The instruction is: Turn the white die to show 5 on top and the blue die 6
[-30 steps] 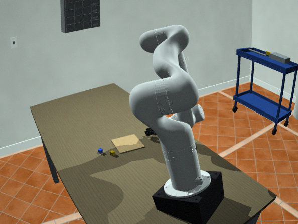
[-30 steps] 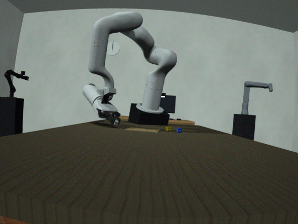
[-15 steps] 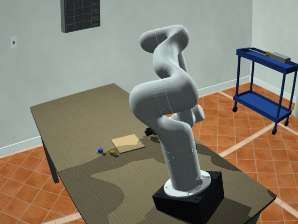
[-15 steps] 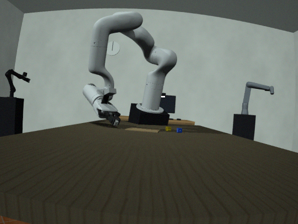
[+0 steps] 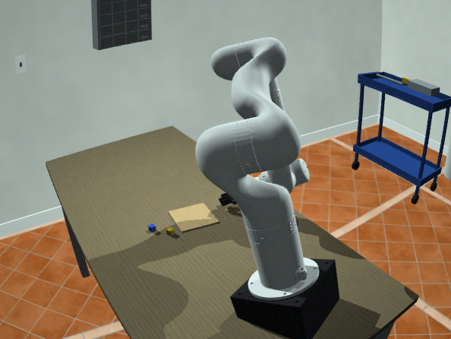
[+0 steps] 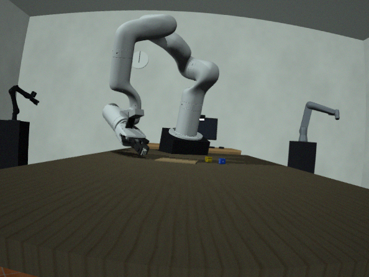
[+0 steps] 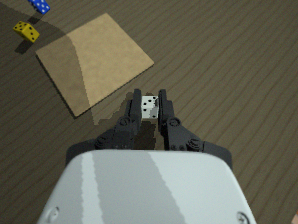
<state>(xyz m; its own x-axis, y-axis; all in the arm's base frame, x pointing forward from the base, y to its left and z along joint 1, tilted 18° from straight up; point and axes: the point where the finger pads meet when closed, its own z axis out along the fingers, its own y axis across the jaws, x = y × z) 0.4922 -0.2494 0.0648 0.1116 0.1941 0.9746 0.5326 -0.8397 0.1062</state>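
The tan mat lies 130 mm to the left of my hand, 30 mm below it and 30 mm ahead of it. Also, from my hand: white die 10 mm below, 10 mm ahead; then yellow die 250 mm to the left, 30 mm below; then blue die 290 mm to the left, 60 mm ahead, 30 mm below.
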